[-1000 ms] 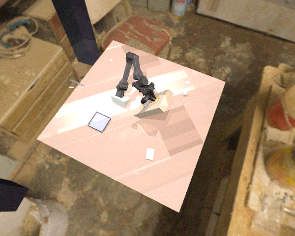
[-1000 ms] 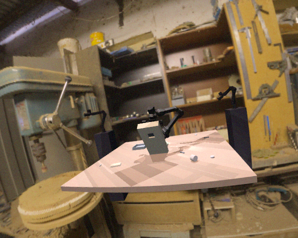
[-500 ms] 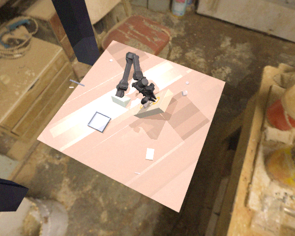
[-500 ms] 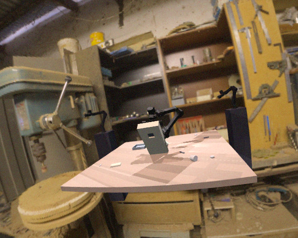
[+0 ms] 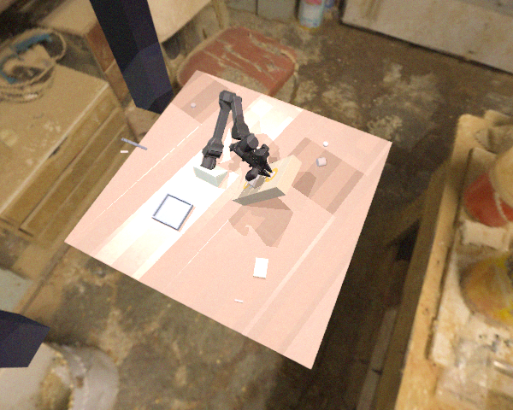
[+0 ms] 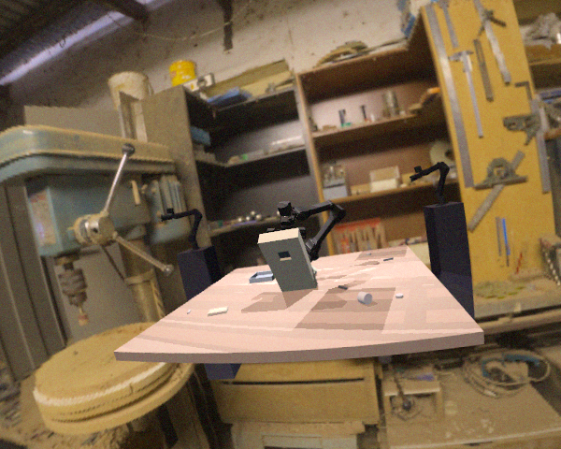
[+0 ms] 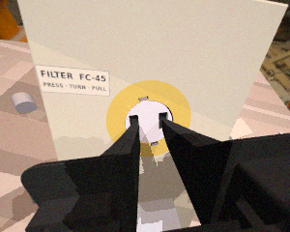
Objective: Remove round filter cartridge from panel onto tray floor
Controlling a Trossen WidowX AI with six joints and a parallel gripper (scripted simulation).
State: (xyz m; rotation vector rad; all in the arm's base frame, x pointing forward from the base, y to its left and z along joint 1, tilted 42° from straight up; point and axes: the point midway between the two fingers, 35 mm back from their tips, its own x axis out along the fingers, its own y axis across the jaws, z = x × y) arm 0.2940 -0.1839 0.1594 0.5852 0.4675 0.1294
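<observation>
My gripper tip is 20 mm short of the round filter cartridge and 10 mm above it. Round my gripper tip: square grey-rimmed tray 430 mm behind, 240 mm to the right, 240 mm below; then cream service panel 30 mm behind, 90 mm below; then flat white block 90 mm ahead, 360 mm to the right, 240 mm below.
</observation>
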